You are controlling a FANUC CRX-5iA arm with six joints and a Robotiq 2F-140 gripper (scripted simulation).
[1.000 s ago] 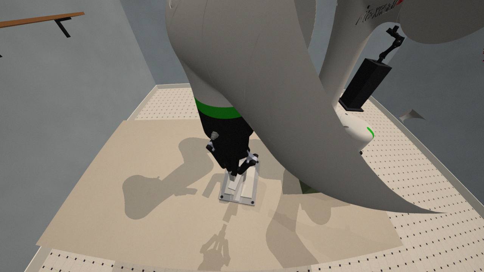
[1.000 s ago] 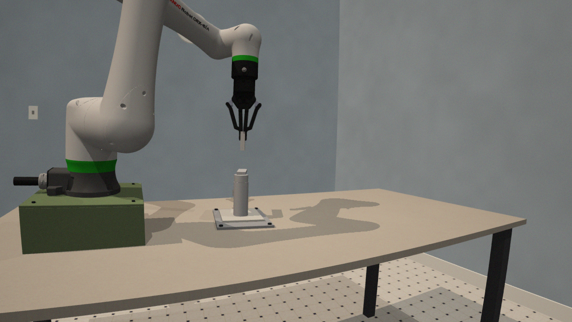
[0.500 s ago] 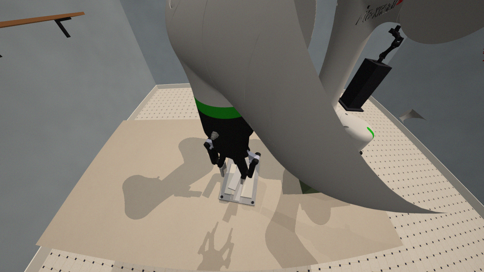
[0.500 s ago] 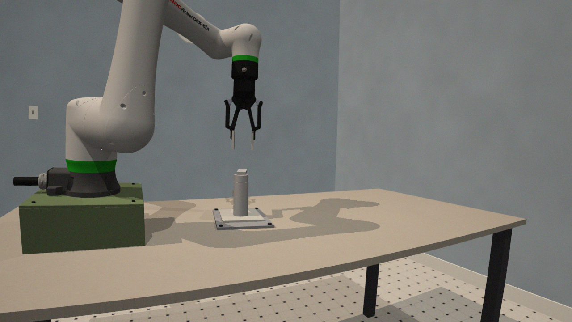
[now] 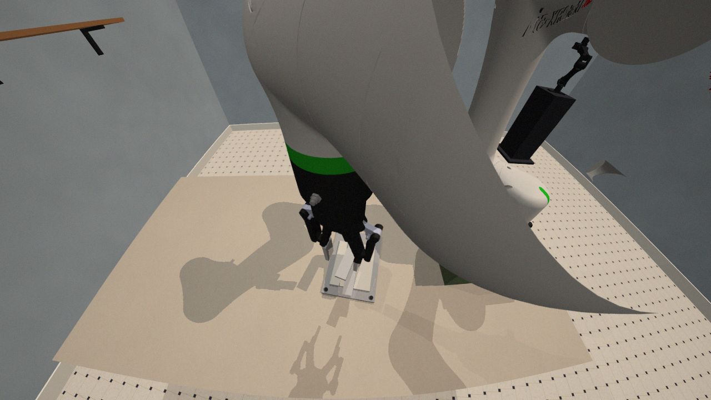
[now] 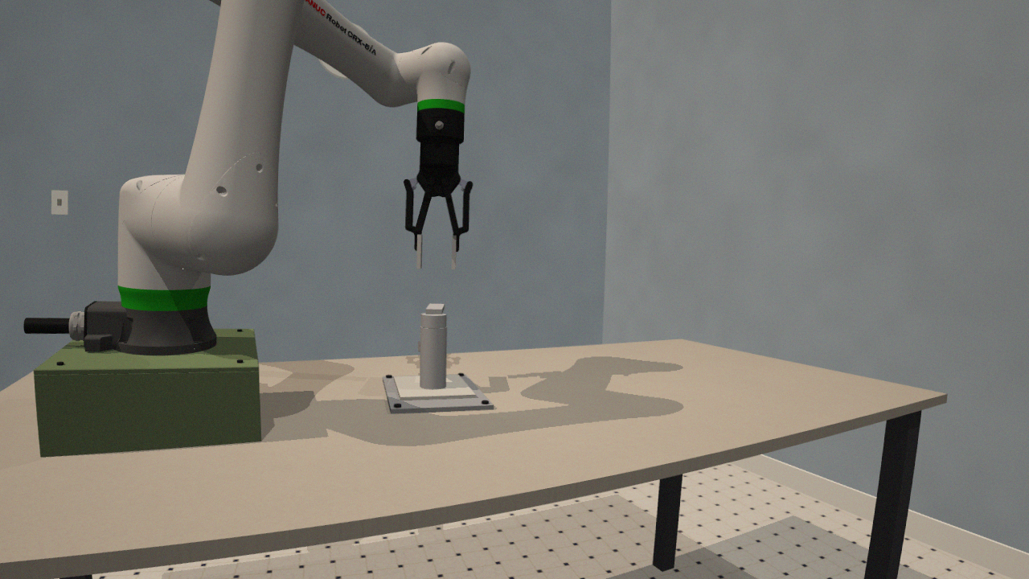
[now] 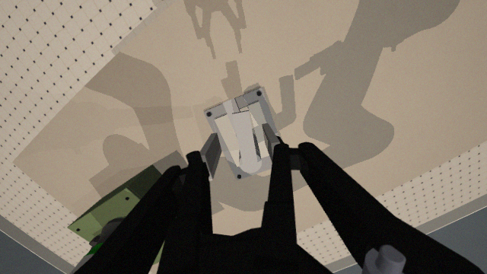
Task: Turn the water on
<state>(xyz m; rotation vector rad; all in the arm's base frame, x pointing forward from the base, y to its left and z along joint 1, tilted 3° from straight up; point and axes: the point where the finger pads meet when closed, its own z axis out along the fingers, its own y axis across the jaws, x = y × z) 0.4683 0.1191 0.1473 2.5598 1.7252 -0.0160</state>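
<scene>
Right now the lever is 10 mm behind my hand, 30 mm to the right of it and 100 mm below it. Round my hand: tap 20 mm behind, 50 mm to the right, 160 mm below.
</scene>
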